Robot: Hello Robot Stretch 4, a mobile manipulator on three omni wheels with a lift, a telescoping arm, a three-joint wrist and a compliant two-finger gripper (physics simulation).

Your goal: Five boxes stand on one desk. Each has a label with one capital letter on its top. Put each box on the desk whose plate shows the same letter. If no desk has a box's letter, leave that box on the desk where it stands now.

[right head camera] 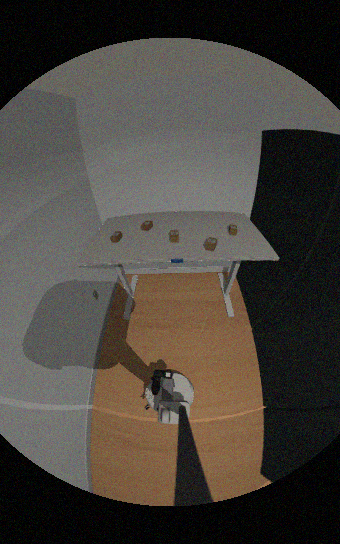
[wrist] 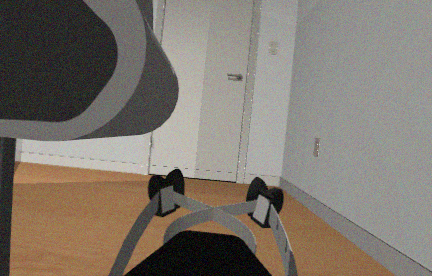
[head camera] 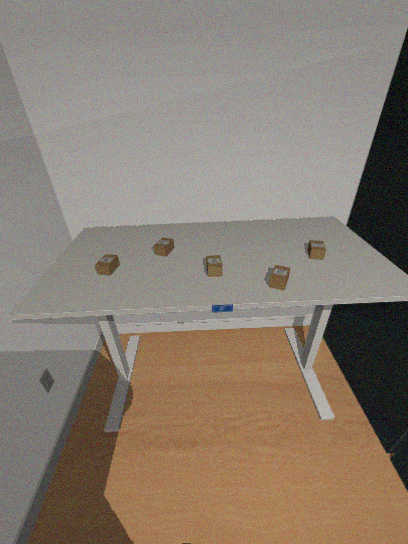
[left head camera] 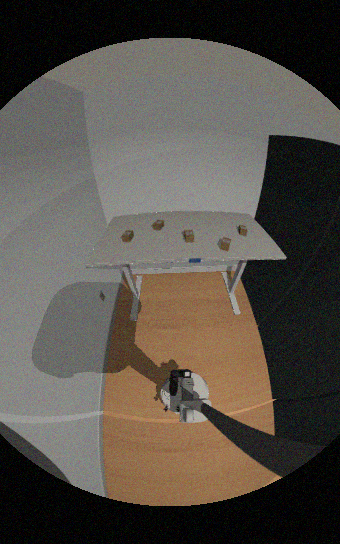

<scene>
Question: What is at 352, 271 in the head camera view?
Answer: A desk.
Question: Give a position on a desk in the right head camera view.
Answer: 194, 227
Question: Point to a desk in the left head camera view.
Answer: At 148, 245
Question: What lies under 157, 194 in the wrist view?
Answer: The gripper.
</scene>
